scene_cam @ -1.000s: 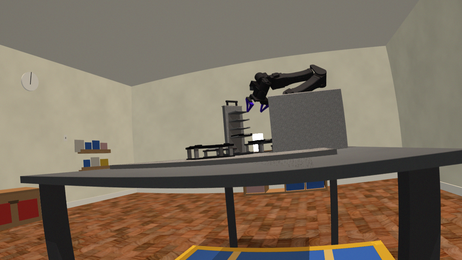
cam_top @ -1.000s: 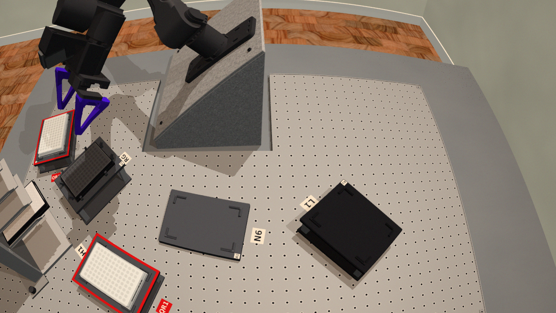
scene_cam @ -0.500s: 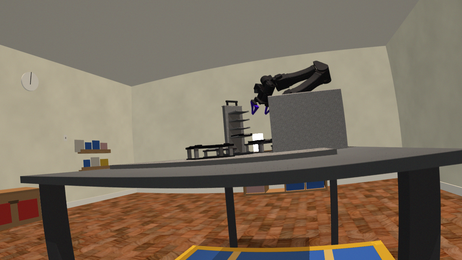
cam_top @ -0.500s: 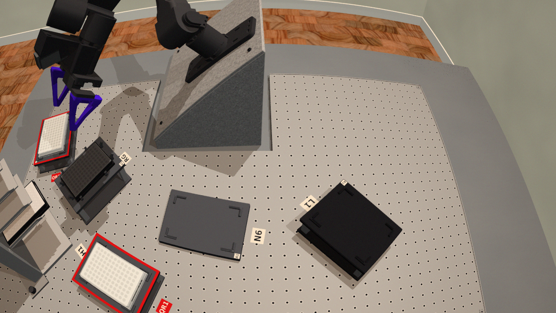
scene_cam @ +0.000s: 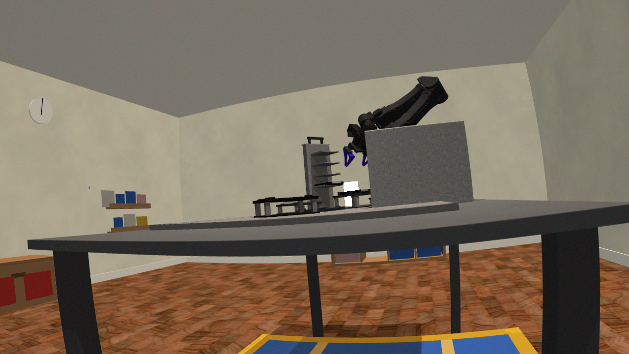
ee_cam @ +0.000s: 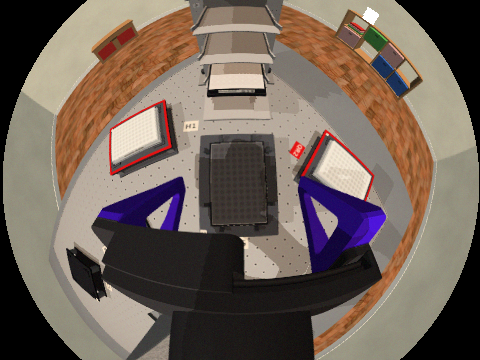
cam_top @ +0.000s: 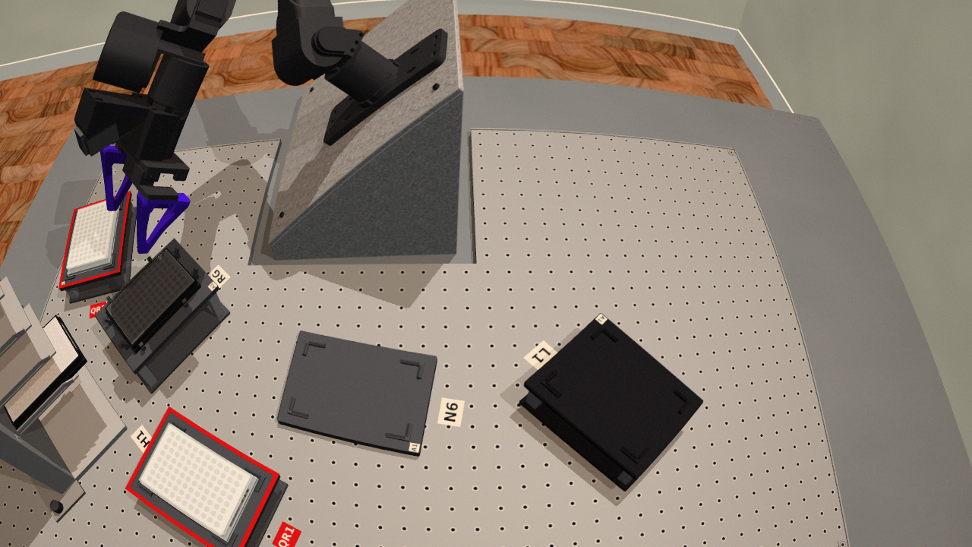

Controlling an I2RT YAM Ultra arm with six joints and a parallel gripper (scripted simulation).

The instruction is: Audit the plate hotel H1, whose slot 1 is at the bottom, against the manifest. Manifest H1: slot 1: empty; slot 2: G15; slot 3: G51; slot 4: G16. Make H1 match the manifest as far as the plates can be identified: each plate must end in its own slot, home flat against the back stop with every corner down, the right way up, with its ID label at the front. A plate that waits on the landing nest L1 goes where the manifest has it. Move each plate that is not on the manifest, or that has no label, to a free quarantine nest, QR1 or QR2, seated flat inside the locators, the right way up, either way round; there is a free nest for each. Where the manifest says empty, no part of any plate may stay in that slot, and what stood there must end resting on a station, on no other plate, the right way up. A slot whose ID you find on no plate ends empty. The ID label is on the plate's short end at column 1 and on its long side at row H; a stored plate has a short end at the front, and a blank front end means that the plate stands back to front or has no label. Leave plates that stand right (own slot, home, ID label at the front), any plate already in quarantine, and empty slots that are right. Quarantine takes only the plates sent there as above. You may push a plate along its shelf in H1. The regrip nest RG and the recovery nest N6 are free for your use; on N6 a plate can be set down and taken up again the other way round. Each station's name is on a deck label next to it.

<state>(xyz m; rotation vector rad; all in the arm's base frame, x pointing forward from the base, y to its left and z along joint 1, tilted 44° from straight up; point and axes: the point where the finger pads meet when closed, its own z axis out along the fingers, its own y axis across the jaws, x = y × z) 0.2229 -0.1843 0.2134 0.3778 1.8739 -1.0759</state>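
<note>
Now: the regrip nest RG 20 mm ahead of my hand, 10 mm to the right of it and 130 mm below it. From my hand the other things lie so: plate hotel H1: 230 mm ahead, 170 mm to the right, 20 mm below; quarantine nest QR2: 100 mm behind, 180 mm to the right, 150 mm below; quarantine nest QR1: 230 mm ahead, 90 mm to the left, 150 mm below.
</note>
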